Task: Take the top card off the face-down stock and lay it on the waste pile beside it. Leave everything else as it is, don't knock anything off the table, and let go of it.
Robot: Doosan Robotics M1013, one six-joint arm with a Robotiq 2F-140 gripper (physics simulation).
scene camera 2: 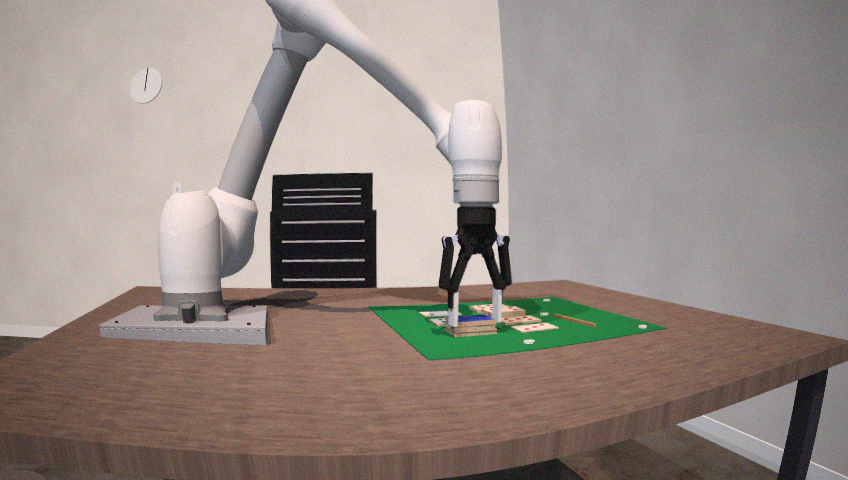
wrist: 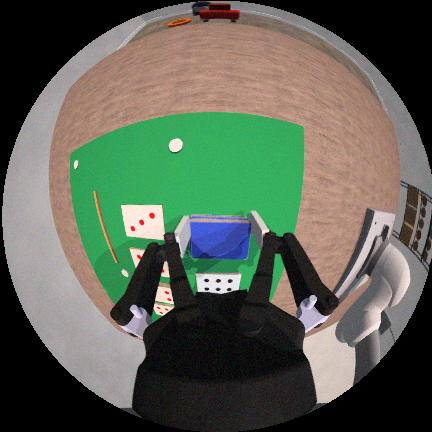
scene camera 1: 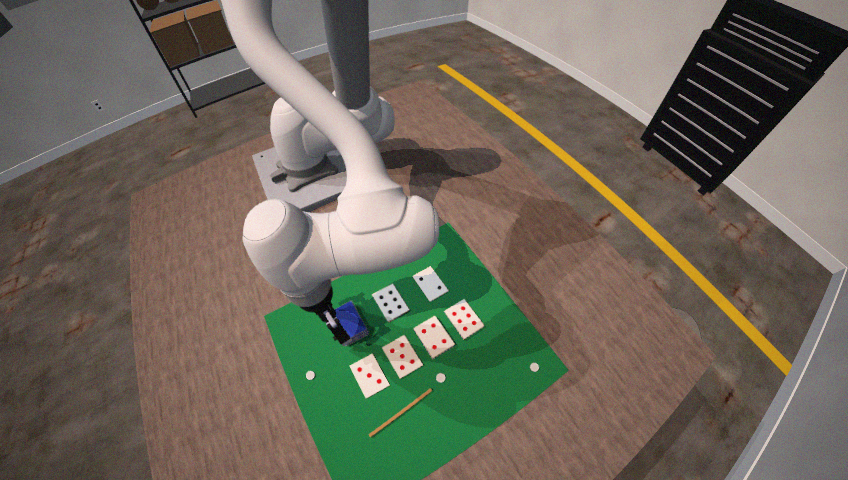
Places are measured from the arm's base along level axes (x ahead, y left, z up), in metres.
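Where they show: gripper, fingertip midpoint: (scene camera 2: 475,323) (wrist: 219,221); arm's base, origin of the base link: (scene camera 2: 193,315) (wrist: 373,253) (scene camera 1: 306,168).
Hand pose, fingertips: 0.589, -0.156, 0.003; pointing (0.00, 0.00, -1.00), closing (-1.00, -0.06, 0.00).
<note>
Things, the pixels of their top centre, and the offset from my fingertips, as dx, dy, dz. Level surfaces: height alone.
- face-down stock, middle of its top: (scene camera 2: 470,328) +0.004, +0.032, -0.016
- white card with six black dots, middle of its top: (wrist: 217,284) (scene camera 1: 390,302) +0.006, +0.150, -0.018
- two-black-dot card, middle of its top: (scene camera 2: 440,312) (scene camera 1: 430,283) +0.019, +0.270, -0.021
- three-dot card, middle of its top: (wrist: 141,221) (scene camera 2: 534,326) (scene camera 1: 369,375) +0.141, +0.008, -0.021
- thin wooden stick, middle of its top: (scene camera 2: 574,318) (wrist: 103,229) (scene camera 1: 400,412) +0.255, +0.024, -0.018
- green mat, its level: dz -0.025
The face-down stock (scene camera 2: 476,331) is a short stack of blue-backed cards with tan edges. Its top card (scene camera 1: 355,320) (scene camera 2: 476,318) (wrist: 220,246) lies flat, slightly offset from the card below. My gripper (scene camera 1: 340,325) (scene camera 2: 475,321) (wrist: 219,221) points straight down over the stock. Its two pale pads stand against the left and right edges of the top card as seen in the wrist view, shut on it at stack height. The near arm parts hide one pad in scene camera 1. A white card with six black dots (scene camera 1: 390,302) (wrist: 218,283), beside the stock, looks like the waste pile.
A two-black-dot card (scene camera 1: 430,283) lies beyond it. Four red-dotted cards, including the three-dot card (scene camera 1: 369,375) (wrist: 143,222), form a row. White discs (scene camera 1: 310,375) (wrist: 175,145) and a thin wooden stick (scene camera 1: 400,412) (wrist: 105,226) lie on the green mat (scene camera 1: 333,416) (wrist: 240,165).
</note>
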